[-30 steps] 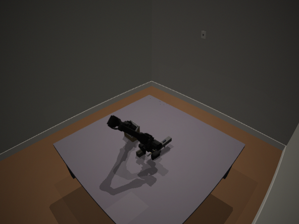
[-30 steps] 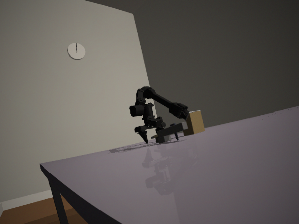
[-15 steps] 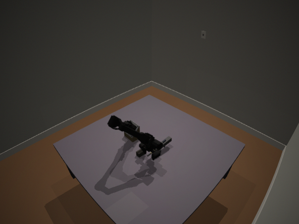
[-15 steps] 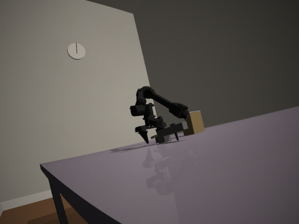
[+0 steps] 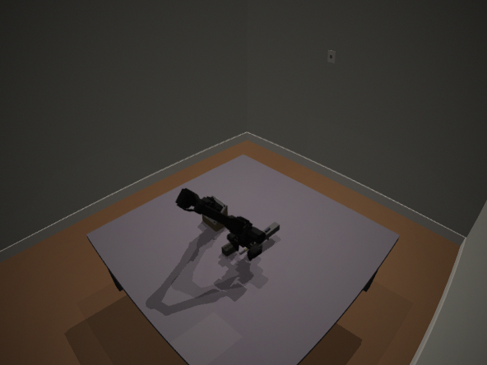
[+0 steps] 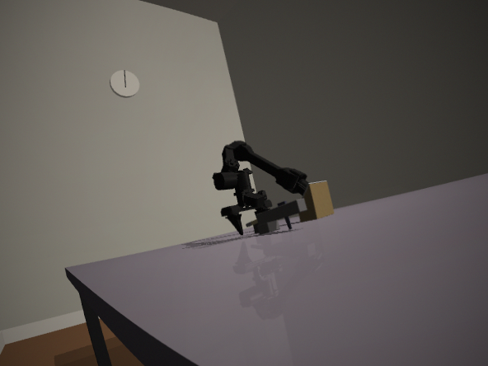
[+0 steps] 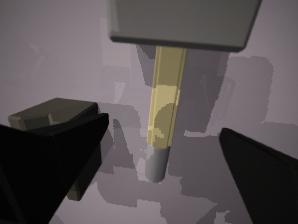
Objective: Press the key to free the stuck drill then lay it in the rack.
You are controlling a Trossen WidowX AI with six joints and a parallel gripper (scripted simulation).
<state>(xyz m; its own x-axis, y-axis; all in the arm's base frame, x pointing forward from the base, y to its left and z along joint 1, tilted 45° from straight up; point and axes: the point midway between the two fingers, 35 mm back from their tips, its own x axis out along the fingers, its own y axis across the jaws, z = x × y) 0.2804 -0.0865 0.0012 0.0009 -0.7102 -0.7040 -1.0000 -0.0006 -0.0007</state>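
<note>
Right now the drill is 4 cm to the left of my gripper tip and 4 cm above it. Round my gripper tip: grey block (14 cm to the left, 4 cm above); then olive block (8 cm behind, 3 cm to the right, 1 cm above); then blue key (17 cm to the left, 4 cm above).
</note>
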